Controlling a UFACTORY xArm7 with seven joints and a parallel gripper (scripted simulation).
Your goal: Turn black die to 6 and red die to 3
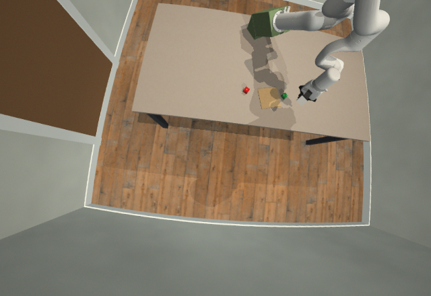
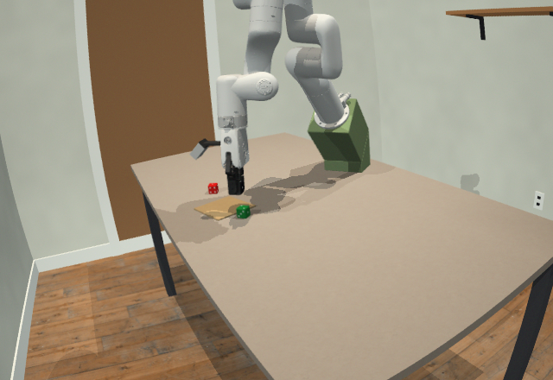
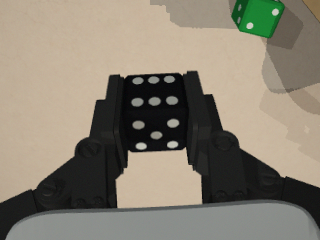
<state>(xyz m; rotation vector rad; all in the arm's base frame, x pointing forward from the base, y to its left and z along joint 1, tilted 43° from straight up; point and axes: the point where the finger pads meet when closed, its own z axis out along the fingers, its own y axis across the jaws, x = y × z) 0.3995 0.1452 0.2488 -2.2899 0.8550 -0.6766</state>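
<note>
Right now my hand is 3 cm past the green die, 8 cm to the left of it and 11 cm above it. The rest, counted from my hand: tan mat 18 cm to the right, 12 cm below; black die 1 cm below; red die 34 cm to the right, 11 cm below.
</note>
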